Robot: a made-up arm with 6 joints.
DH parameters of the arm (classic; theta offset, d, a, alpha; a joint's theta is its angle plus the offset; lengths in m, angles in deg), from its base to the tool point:
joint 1: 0 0.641 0.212 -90
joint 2: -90 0 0.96 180
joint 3: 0 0 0.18 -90
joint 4: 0 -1.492 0 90
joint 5: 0 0 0 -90
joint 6: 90 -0.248 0 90
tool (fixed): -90 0 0 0
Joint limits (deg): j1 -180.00..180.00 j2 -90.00..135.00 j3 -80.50..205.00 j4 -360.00..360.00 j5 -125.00..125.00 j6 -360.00..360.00
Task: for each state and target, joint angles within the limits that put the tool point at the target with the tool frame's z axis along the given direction. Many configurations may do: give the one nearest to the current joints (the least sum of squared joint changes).
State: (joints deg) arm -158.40 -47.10 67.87 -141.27 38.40 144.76
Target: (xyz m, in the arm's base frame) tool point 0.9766 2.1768 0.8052 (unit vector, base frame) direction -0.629 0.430 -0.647
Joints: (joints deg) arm -115.95 -71.92 110.98 -150.57 37.53 103.68
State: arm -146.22 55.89 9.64 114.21 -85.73 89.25
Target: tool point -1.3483 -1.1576 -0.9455 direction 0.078 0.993 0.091
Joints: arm -133.13 96.24 16.86 125.36 -72.28 104.15
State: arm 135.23 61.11 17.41 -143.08 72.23 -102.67
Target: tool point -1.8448 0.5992 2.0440 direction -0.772 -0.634 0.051
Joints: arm 164.45 14.71 34.12 -159.84 75.15 -125.25
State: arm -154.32 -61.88 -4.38 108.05 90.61 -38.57
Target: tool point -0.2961 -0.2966 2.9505 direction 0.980 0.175 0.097
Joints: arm -166.70 -30.69 28.42 80.42 64.38 -61.75
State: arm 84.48 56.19 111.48 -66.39 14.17 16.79
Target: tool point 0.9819 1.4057 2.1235 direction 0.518 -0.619 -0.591
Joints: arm 60.48 97.11 161.57 -82.60 41.17 -5.53
